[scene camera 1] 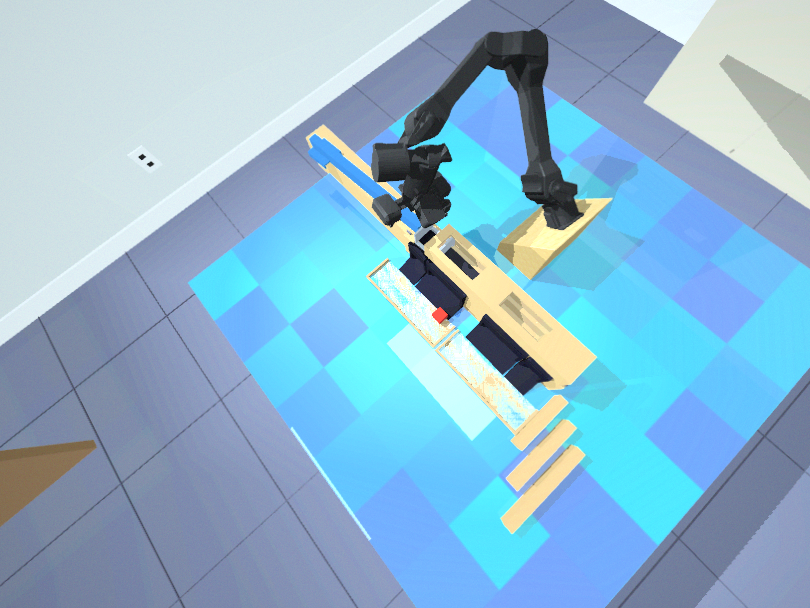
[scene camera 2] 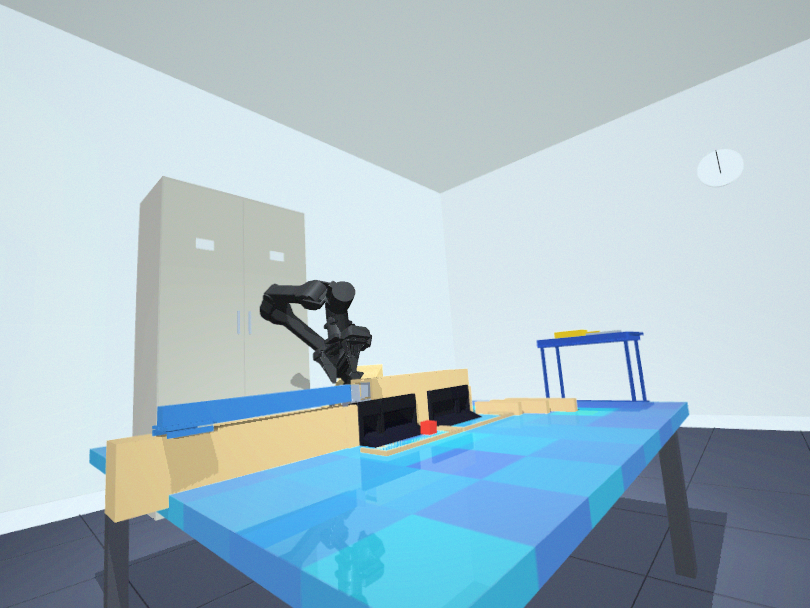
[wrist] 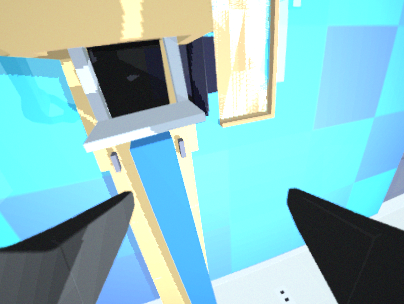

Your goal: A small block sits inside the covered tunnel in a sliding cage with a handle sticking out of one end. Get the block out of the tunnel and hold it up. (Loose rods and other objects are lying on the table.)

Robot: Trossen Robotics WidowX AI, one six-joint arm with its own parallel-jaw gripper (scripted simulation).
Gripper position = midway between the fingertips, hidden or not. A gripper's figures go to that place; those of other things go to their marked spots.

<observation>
My gripper (scene camera 1: 404, 218) is 0.82 m from the lens. A blue handle (scene camera 1: 322, 151): 1.04 m from the lens.
</observation>
